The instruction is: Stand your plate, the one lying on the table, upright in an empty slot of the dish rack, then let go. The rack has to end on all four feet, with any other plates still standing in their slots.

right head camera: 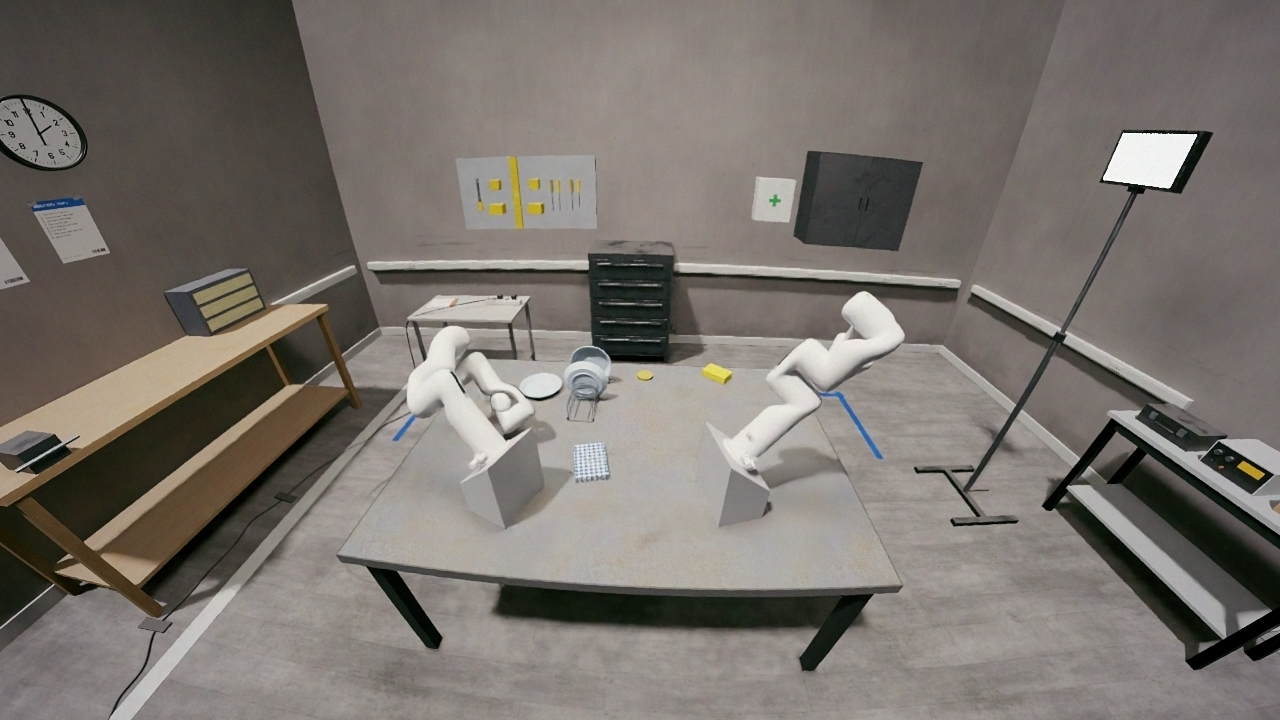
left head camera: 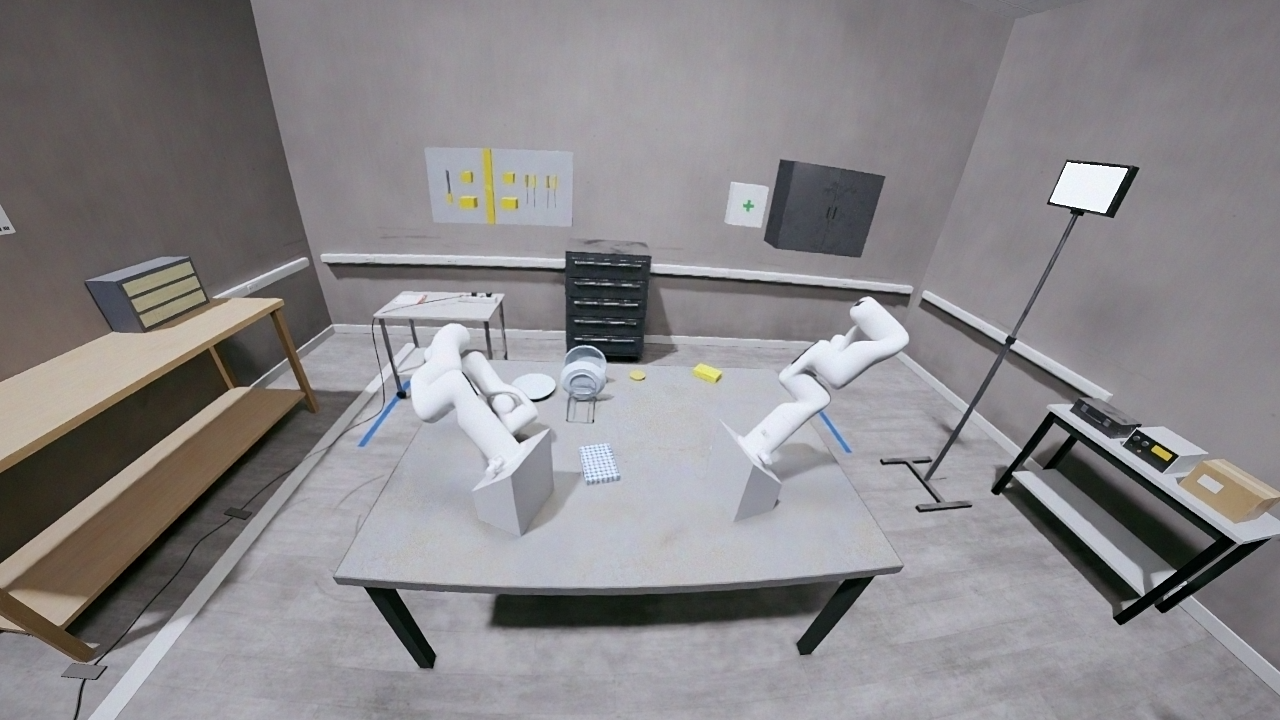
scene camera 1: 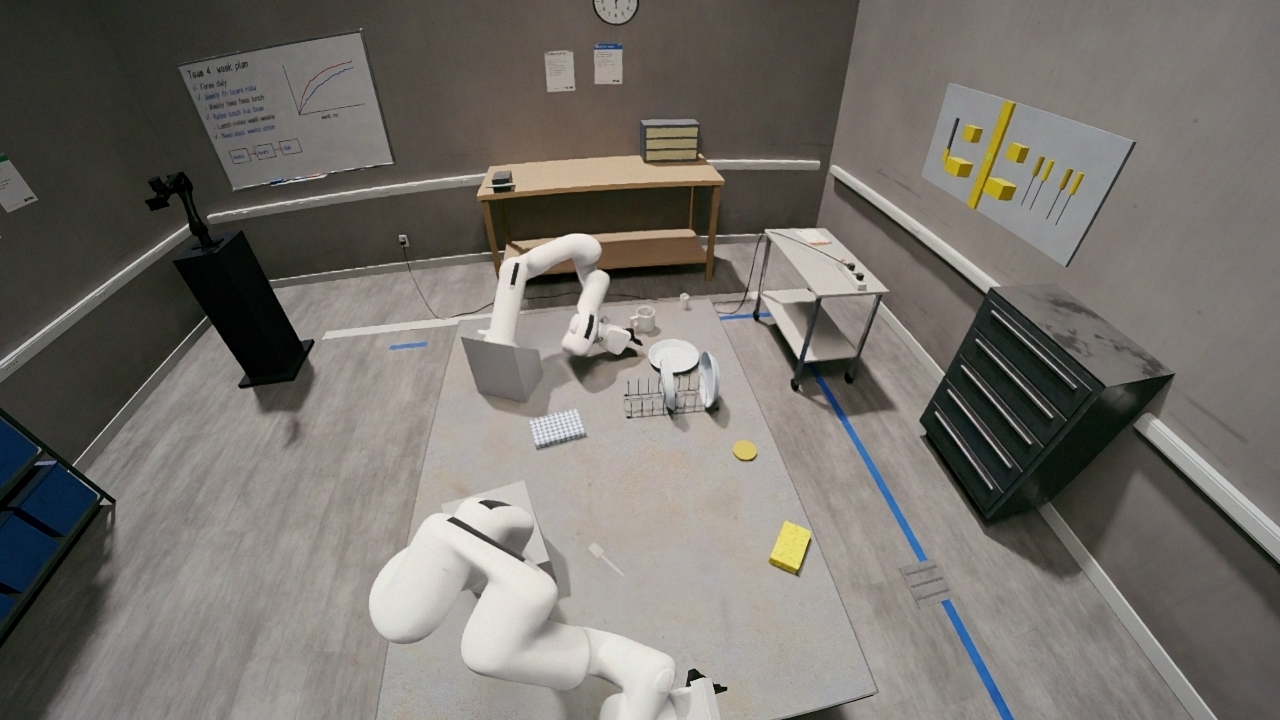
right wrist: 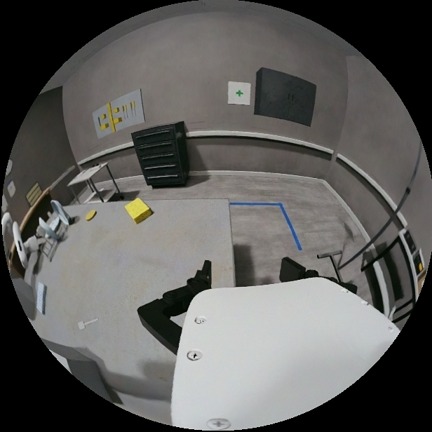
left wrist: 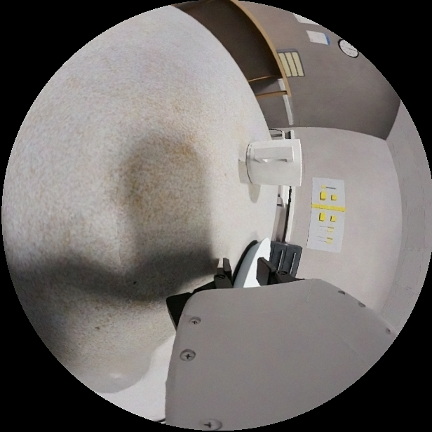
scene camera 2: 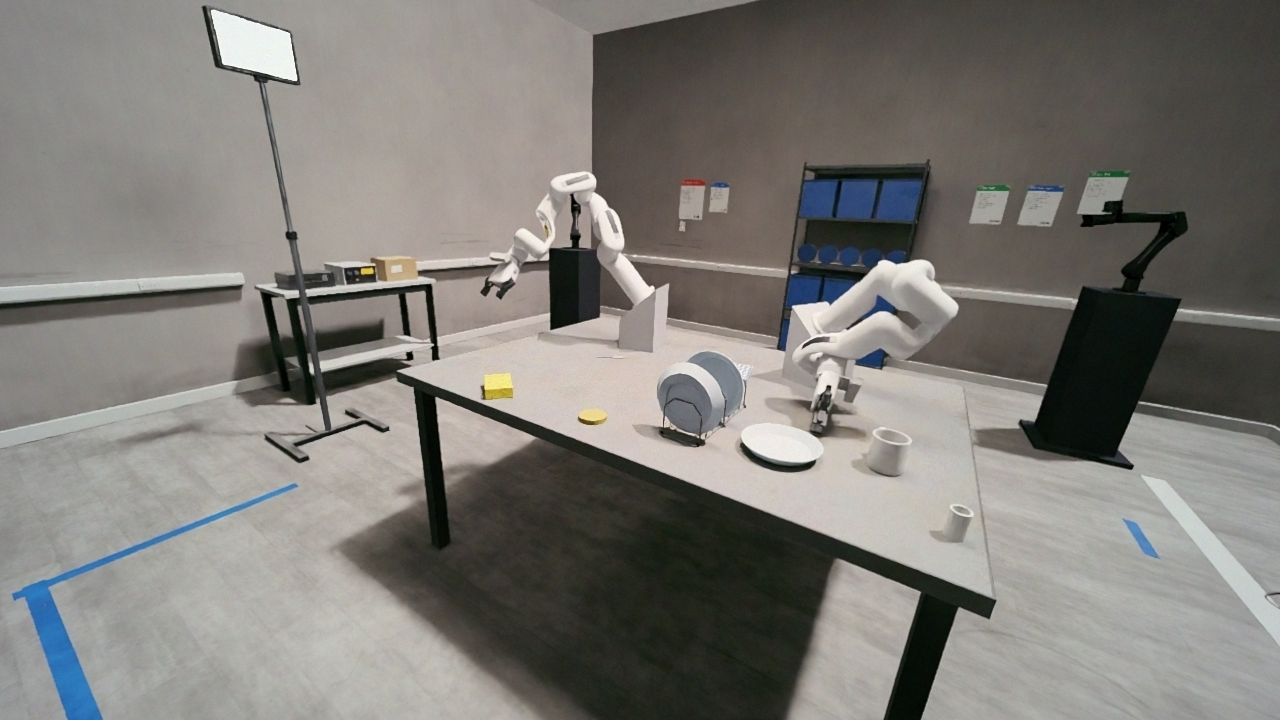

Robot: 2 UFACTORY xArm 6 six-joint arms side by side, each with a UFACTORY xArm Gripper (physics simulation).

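Places are measured from the left arm's base along level axes (x back, y up, z left), in metres.
Pixels of known places: left gripper, fingertip midpoint: (scene camera 1: 638, 348) (scene camera 2: 817, 428); right gripper, fingertip midpoint: (left head camera: 817, 376) (scene camera 1: 727, 714) (scene camera 2: 490, 296); left arm's base at its link origin: (right head camera: 496, 454) (left head camera: 511, 459) (scene camera 1: 500, 343) (scene camera 2: 825, 327); right arm's base at its link origin: (right head camera: 737, 455) (left head camera: 750, 452).
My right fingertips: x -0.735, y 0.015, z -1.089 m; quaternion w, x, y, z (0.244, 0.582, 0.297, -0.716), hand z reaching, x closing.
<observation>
Ahead of a thing's pixels: the offset from my right fingertips to its top centre. "spot": to the spot under its first point.
A white plate @[dz +1.267, dx +0.112, dy -0.185 m] (left head camera: 534, 386) (right head camera: 540, 385) (scene camera 1: 674, 356) (scene camera 2: 781, 445) (left wrist: 255, 257) lies flat on the table next to the dish rack @[spot: dz +1.069, dx -0.047, dy -0.210 m] (scene camera 2: 682, 437). Two plates stand upright in the rack, one at its end @[spot: dz +1.077, dx -0.014, dy -0.151 m] (scene camera 1: 708, 382) (scene camera 2: 689, 396) and one nearer its middle (scene camera 1: 667, 385) (scene camera 2: 726, 380). The rack's slots at the left in scene camera 1 are empty. My left gripper (scene camera 1: 635, 340) (scene camera 2: 820, 419) (left wrist: 242, 268) is open, low over the table and tilted toward the plate's near rim; whether it touches the rim cannot be told. My right gripper (scene camera 1: 707, 684) (scene camera 2: 496, 288) (right wrist: 247, 270) is open and empty, raised far from the rack.
A white mug @[dz +1.471, dx +0.249, dy -0.130 m] (scene camera 1: 643, 319) (scene camera 2: 888, 451) (left wrist: 274, 162) and a small white cup @[dz +1.654, dx +0.066, dy -0.157 m] (scene camera 1: 684, 301) (scene camera 2: 956, 522) stand beyond the plate. A checked cloth @[dz +0.871, dx +0.506, dy -0.191 m] (scene camera 1: 557, 428), a yellow disc @[dz +0.814, dx -0.130, dy -0.202 m] (scene camera 1: 744, 450), a yellow sponge @[dz +0.461, dx -0.229, dy -0.180 m] (scene camera 1: 789, 548) and a small pale utensil @[dz +0.409, dx +0.283, dy -0.214 m] (scene camera 1: 606, 558) lie on the table.
</observation>
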